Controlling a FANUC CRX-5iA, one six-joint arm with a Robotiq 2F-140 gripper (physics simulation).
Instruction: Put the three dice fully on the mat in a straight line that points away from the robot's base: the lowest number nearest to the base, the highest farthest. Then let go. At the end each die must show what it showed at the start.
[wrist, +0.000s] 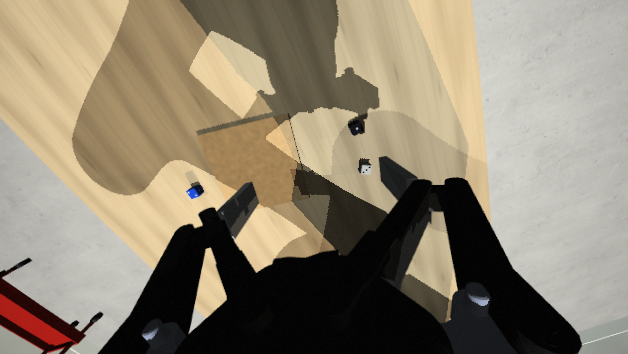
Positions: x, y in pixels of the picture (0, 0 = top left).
Scene:
gripper: 315, 181
square brown mat: 264, 152

